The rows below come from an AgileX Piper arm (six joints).
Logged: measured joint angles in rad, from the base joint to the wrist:
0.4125 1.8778 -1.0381 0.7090 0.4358 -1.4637
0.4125 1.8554 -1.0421 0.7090 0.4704 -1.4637
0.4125 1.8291 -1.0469 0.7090 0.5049 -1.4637
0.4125 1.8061 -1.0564 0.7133 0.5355 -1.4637
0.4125 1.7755 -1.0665 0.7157 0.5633 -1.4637
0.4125 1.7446 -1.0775 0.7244 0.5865 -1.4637
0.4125 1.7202 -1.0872 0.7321 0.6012 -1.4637
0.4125 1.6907 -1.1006 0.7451 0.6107 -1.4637
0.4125 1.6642 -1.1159 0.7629 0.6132 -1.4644
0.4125 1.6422 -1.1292 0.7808 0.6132 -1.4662
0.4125 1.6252 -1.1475 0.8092 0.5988 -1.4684
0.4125 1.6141 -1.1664 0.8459 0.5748 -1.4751
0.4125 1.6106 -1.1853 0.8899 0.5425 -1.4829
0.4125 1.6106 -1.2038 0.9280 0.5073 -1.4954
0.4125 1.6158 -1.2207 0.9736 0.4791 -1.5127
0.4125 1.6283 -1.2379 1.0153 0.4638 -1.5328
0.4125 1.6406 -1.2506 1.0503 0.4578 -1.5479
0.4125 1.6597 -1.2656 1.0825 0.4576 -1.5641
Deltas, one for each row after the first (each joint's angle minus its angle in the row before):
0.0000 -0.0224 -0.0040 0.0000 0.0346 0.0000
0.0000 -0.0263 -0.0048 0.0000 0.0345 0.0000
0.0000 -0.0230 -0.0095 0.0043 0.0306 0.0000
0.0000 -0.0306 -0.0101 0.0024 0.0278 0.0000
0.0000 -0.0309 -0.0110 0.0087 0.0232 0.0000
0.0000 -0.0244 -0.0097 0.0077 0.0147 0.0000
0.0000 -0.0295 -0.0134 0.0130 0.0095 0.0000
0.0000 -0.0265 -0.0153 0.0178 0.0025 -0.0007
0.0000 -0.0220 -0.0133 0.0179 0.0000 -0.0018
0.0000 -0.0170 -0.0183 0.0284 -0.0144 -0.0022
0.0000 -0.0111 -0.0189 0.0367 -0.0240 -0.0067
0.0000 -0.0035 -0.0189 0.0440 -0.0323 -0.0078
0.0000 0.0000 -0.0185 0.0381 -0.0352 -0.0125
0.0000 0.0052 -0.0169 0.0456 -0.0282 -0.0173
0.0000 0.0125 -0.0172 0.0417 -0.0153 -0.0201
0.0000 0.0123 -0.0127 0.0350 -0.0060 -0.0151
0.0000 0.0191 -0.0150 0.0322 -0.0002 -0.0162

